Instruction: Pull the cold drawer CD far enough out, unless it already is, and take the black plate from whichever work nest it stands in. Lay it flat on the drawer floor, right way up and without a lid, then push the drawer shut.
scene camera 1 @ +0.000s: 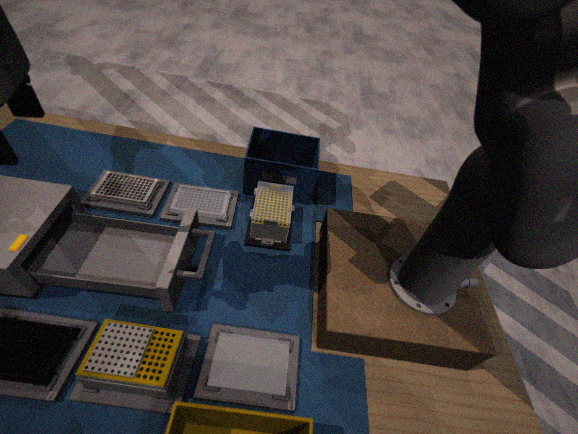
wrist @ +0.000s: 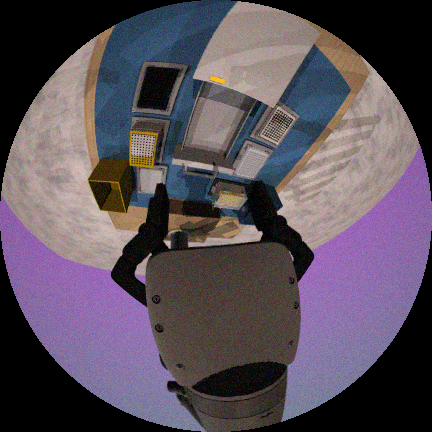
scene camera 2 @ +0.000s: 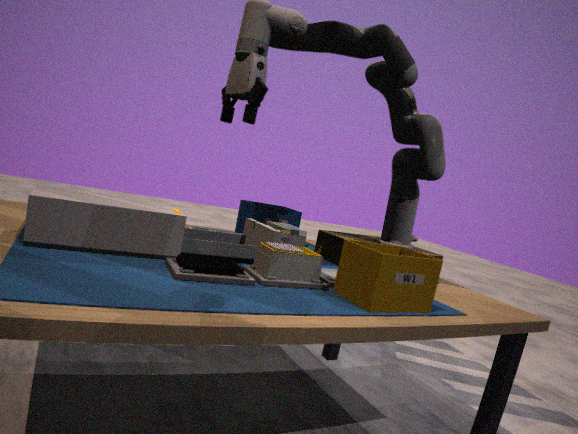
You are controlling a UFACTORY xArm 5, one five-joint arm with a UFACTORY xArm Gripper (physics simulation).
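Pixels of known places: gripper, between the fingertips: [scene camera 1: 17, 137] [wrist: 209, 190] [scene camera 2: 236, 122]; arm's base, origin of its link: [scene camera 1: 420, 284] [wrist: 178, 233] [scene camera 2: 394, 245].
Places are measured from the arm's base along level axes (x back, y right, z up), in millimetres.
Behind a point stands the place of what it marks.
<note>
The drawer [scene camera 1: 171, 260] {x -468, y 52, z 9 mm} [scene camera 2: 215, 246] {x -617, y 43, z -48 mm} [wrist: 202, 157] {x -471, y 87, z -19 mm} stands pulled out from its grey cabinet [scene camera 1: 35, 210] {x -714, y 158, z 17 mm} [scene camera 2: 100, 225] {x -884, y 64, z -25 mm} [wrist: 260, 55] {x -800, y 156, z 17 mm}; its floor is bare and its loop handle [scene camera 1: 204, 255] {x -414, y 75, z -9 mm} faces the arm's base. The black plate [scene camera 1: 35, 350] {x -660, y -67, z -60 mm} [scene camera 2: 210, 264] {x -691, y -78, z -59 mm} [wrist: 160, 88] {x -677, y -47, z -62 mm} lies flat in a grey nest [scene camera 1: 70, 360] {x -611, y -82, z -73 mm} beside the cabinet and drawer; no clear lid shows, though its dark surface hides detail. My gripper [scene camera 1: 17, 139] {x -609, y 66, z 247 mm} [scene camera 2: 238, 121] {x -609, y 66, z 247 mm} [wrist: 209, 190] {x -609, y 66, z 247 mm} is open and empty, pointing down high above the table. In scene camera 1 its fingers show partly at the left edge.
A yellow-topped rack [scene camera 1: 131, 352] {x -505, y -98, z -8 mm} [scene camera 2: 292, 260] {x -527, y -133, z -29 mm} [wrist: 143, 148] {x -512, y -86, z -8 mm} stands beside the black plate, then a nest with a pale flat surface [scene camera 1: 248, 362] {x -330, y -106, z -65 mm}. Yellow bin W1 [scene camera 2: 360, 275] {x -444, y -257, z -24 mm} [wrist: 125, 185] {x -360, y -190, z -15 mm} and a blue bin [scene camera 1: 282, 172] {x -246, y 303, z 10 mm} stand at opposite sides. Several plates in nests line the drawer's other side.
</note>
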